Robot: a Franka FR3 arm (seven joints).
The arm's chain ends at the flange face. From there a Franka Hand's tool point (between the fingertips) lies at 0.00 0.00 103.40 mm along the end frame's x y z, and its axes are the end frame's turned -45 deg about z.
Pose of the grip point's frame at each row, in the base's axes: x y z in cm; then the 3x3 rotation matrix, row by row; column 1 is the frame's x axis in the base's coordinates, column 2 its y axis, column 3 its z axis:
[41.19 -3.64 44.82], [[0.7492 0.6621 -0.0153], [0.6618 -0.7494 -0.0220], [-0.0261 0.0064 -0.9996]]
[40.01 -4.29 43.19], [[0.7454 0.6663 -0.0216], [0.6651 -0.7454 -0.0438], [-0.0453 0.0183 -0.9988]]
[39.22 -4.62 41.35], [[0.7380 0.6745 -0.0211], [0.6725 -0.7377 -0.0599], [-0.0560 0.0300 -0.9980]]
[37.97 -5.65 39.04], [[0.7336 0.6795 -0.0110], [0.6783 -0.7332 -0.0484], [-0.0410 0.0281 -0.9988]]
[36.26 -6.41 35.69], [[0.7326 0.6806 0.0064], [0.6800 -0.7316 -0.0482], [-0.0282 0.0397 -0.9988]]
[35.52 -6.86 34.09], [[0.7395 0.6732 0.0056], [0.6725 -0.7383 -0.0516], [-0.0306 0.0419 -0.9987]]
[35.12 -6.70 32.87], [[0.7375 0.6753 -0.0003], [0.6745 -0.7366 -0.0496], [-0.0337 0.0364 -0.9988]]
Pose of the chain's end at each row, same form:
[41.35 -3.41 55.16], [[0.9979 -0.0616 -0.0153], [-0.0619 -0.9979 -0.0220], [-0.0139 0.0230 -0.9996]]
[40.23 -3.84 53.52], [[0.9982 -0.0559 -0.0216], [-0.0568 -0.9974 -0.0438], [-0.0191 0.0450 -0.9988]]
[39.44 -4.00 51.67], [[0.9988 -0.0449 -0.0211], [-0.0461 -0.9972 -0.0599], [-0.0184 0.0608 -0.9980]]
[38.08 -5.15 49.37], [[0.9992 -0.0383 -0.0110], [-0.0388 -0.9981 -0.0484], [-0.0091 0.0489 -0.9988]]
[36.19 -5.91 46.02], [[0.9993 -0.0368 0.0064], [-0.0365 -0.9982 -0.0482], [0.0081 0.0480 -0.9988]]
[35.46 -6.33 44.42], [[0.9989 -0.0469 0.0056], [-0.0465 -0.9976 -0.0516], [0.0080 0.0513 -0.9987]]
[35.12 -6.19 43.20], [[0.9990 -0.0440 -0.0003], [-0.0439 -0.9978 -0.0496], [0.0019 0.0496 -0.9988]]

